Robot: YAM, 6 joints.
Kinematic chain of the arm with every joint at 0, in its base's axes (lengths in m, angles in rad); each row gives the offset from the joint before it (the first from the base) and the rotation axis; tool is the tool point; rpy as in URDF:
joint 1: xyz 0 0 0.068 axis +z
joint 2: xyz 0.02 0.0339 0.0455 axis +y
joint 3: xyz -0.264 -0.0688 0 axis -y
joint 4: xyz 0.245 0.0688 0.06 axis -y
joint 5: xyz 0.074 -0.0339 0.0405 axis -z
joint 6: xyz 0.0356 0 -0.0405 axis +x
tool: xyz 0 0 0 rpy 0 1.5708 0
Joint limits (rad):
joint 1: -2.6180..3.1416
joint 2: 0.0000..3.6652
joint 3: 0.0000..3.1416
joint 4: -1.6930..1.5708
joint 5: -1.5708..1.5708
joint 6: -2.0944..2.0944
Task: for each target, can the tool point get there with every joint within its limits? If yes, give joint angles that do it. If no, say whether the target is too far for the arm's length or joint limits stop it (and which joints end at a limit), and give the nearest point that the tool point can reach.
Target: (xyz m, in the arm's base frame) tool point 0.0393 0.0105 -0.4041
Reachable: no: joint limits stop it (at a limit: joint 2) | nearest point 0.0743 0.0198 -0.3370 | short by 0.076 m
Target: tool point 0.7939 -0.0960 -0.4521
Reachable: no: too far | nearest point 0.5291 -0.0640 -0.2423 | short by 0.339 m
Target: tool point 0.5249 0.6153 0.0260
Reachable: no: too far | nearest point 0.4167 0.4884 0.0445 | short by 0.168 m
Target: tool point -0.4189 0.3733 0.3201
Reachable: yes | joints 2.4434 2.8850 2.8068 1.2947 0.4884 -1.1581
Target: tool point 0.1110 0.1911 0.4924
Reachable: yes | joints 1.1818 1.3423 1.8655 -1.1263 1.0123 0.3110
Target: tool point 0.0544 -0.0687 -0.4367
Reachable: no: joint limits stop it (at a limit: joint 2) | nearest point 0.0736 -0.0930 -0.3562 | short by 0.086 m
